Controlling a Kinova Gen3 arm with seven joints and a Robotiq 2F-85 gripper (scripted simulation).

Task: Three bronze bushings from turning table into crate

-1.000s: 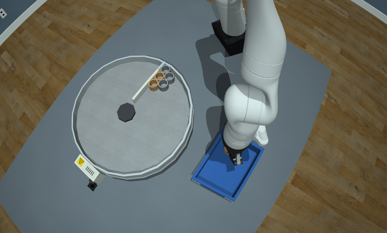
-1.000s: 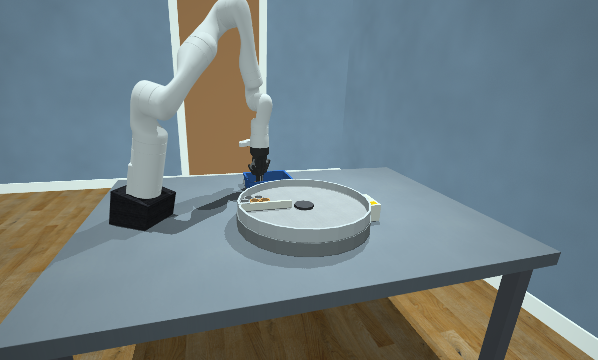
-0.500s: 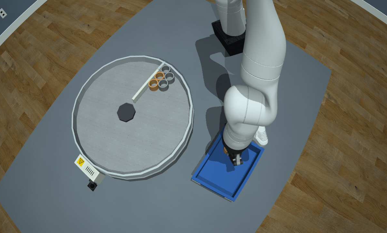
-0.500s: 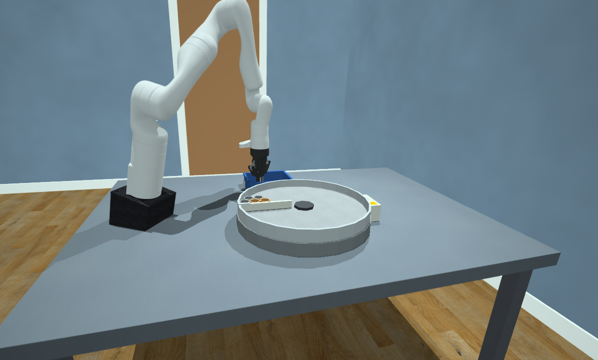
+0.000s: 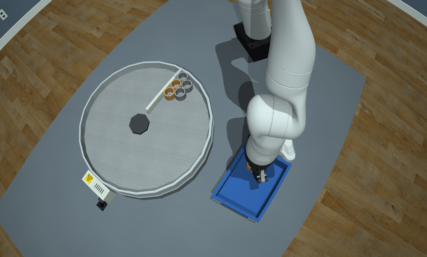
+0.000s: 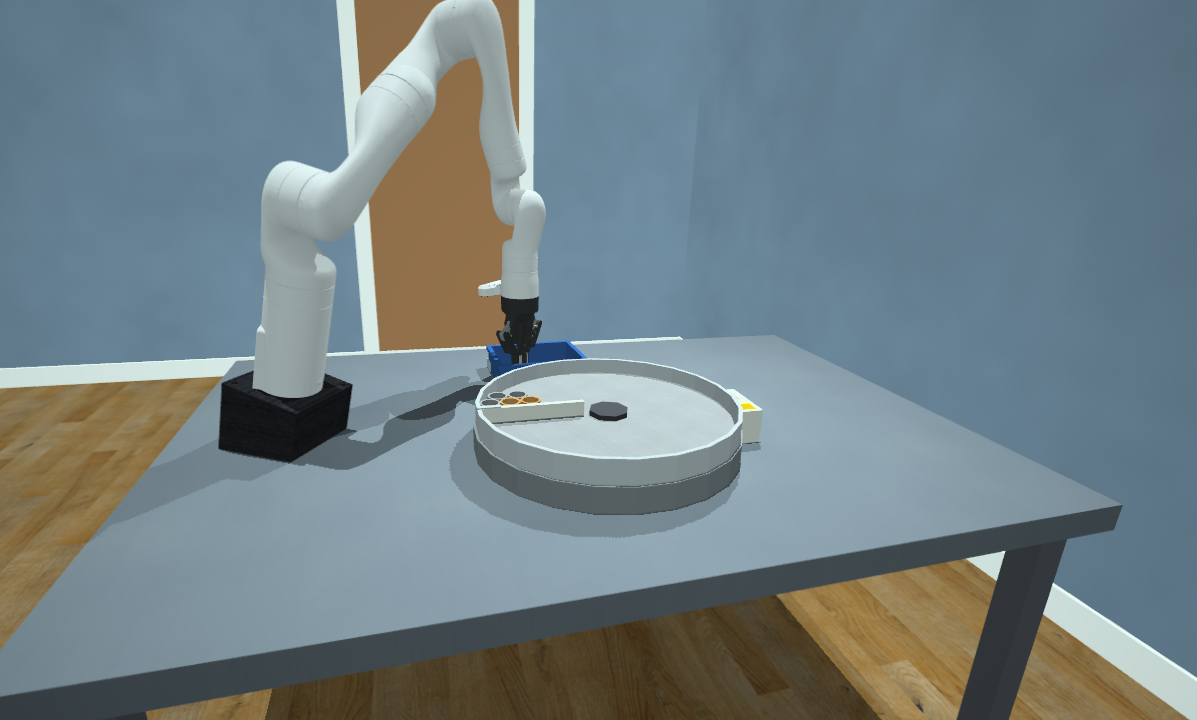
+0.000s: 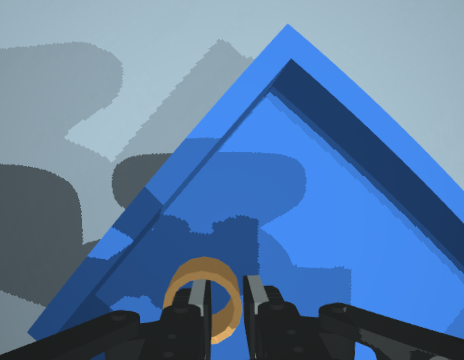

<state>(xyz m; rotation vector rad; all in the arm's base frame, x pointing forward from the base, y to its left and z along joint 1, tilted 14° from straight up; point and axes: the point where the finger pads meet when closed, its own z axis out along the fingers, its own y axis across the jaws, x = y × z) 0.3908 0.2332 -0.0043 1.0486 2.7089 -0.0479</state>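
Now: the blue crate 4 cm ahead of my hand, 2 cm to the left of it and 1 cm below it. Round my hand: turning table: 33 cm to the right, 10 cm ahead, 1 cm above.
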